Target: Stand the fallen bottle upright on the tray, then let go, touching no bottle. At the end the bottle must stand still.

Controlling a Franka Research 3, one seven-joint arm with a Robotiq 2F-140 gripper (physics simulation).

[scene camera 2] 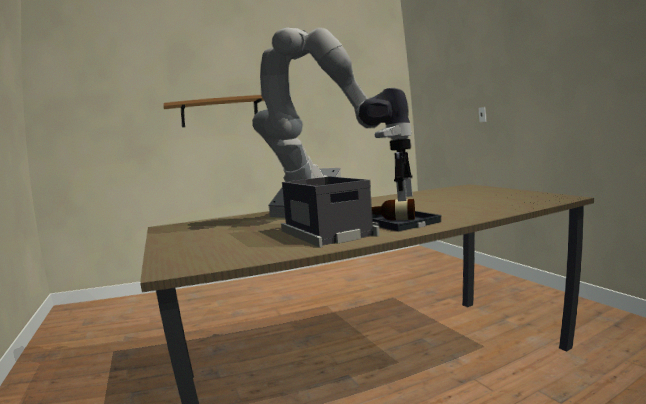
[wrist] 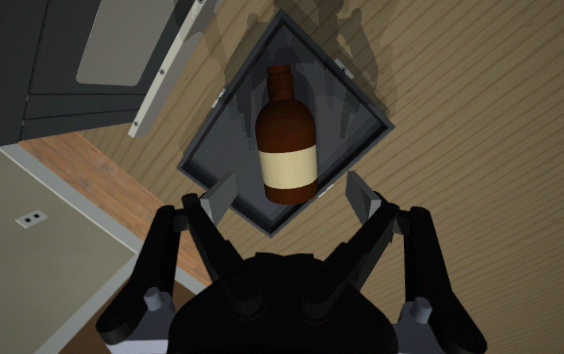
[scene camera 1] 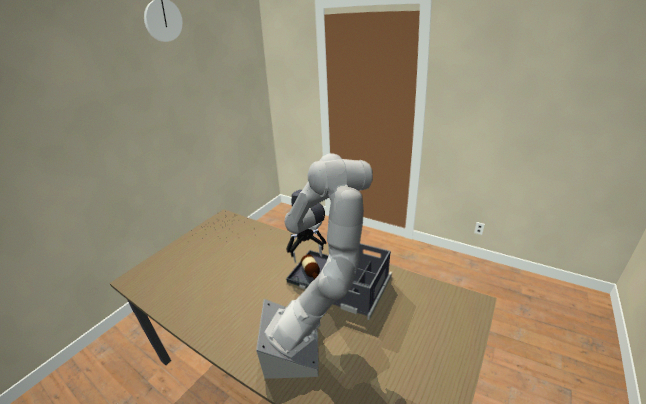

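Note:
A brown bottle with a cream label lies on its side on the dark, low-rimmed tray. In the wrist view its neck points to the top of the view and its base is at the tray's near edge, toward the gripper. My gripper is open and empty. It points down, with its fingertips close above the level of the bottle's label end, one to each side in the wrist view. Whether a finger touches the bottle cannot be told.
A dark crate with inner dividers stands beside the tray, much taller than it. Pale rails run along the crate's foot. The arm's grey base block stands at the table's edge.

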